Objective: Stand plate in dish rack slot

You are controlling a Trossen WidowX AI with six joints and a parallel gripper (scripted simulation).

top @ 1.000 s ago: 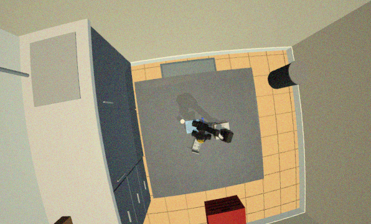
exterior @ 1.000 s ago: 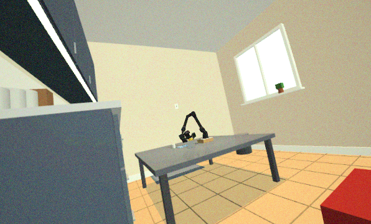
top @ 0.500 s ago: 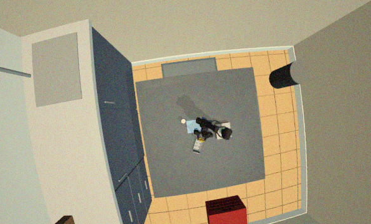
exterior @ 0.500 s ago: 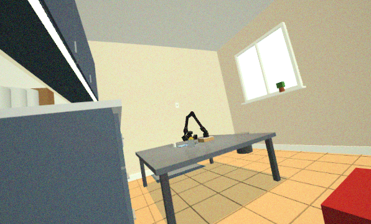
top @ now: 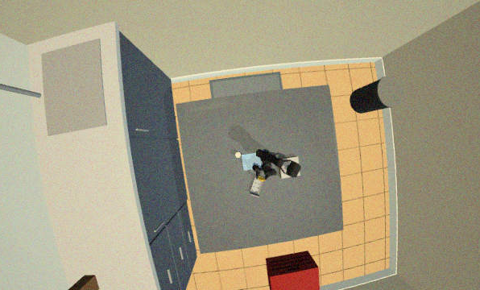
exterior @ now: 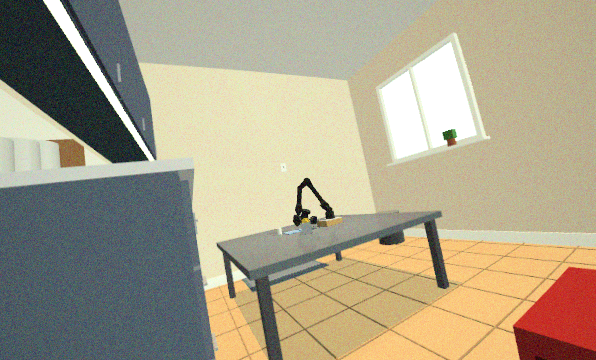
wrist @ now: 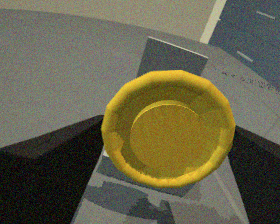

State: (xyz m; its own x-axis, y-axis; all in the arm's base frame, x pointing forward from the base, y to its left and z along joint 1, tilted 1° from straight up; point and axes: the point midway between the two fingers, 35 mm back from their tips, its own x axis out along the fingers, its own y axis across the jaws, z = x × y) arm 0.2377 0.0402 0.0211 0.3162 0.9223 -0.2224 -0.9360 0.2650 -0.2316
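Now: gripper tip 60 mm to the right of the grey dish rack, 40 mm above it and 30 mm short of it. The rest, counted from my gripper tip: light blue square mat 140 mm to the right, 60 mm below, 60 mm ahead; then blue spoon 190 mm to the right, 60 mm below, 50 mm behind; then yellow plate 10 mm to the right.
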